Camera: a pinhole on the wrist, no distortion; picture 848 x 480 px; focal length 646.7 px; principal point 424.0 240.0 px. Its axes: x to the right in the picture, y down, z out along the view. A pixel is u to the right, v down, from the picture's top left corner.
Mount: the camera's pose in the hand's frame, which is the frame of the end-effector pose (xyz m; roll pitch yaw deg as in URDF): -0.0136 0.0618 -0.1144 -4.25 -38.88 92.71
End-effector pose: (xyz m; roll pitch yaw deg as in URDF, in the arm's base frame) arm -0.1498 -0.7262 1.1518 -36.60 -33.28 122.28
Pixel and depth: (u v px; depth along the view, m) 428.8 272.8 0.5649
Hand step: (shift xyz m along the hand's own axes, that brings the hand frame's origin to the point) -0.0675 -0.2902 0.3251
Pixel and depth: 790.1 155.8 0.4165
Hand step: 0.0134 -0.0167 0.3601
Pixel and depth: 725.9 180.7 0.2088
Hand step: -0.0074 0.0063 0.1100
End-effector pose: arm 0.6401 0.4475 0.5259 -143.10 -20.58 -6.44
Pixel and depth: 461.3 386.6 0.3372
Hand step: -0.1056 -0.1352 0.1552
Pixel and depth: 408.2 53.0 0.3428
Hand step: 0.0704 -0.1602 0.1522
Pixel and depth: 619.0 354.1 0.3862
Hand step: -0.1031 -0.0905 0.2546
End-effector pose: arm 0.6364 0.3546 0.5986 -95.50 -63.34 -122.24
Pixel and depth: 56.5 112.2 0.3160
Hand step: 0.0413 -0.2765 0.0218
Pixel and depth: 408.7 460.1 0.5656
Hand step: -0.2304 -0.3044 0.3052
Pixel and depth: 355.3 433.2 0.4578
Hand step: -0.1687 -0.2640 0.2026
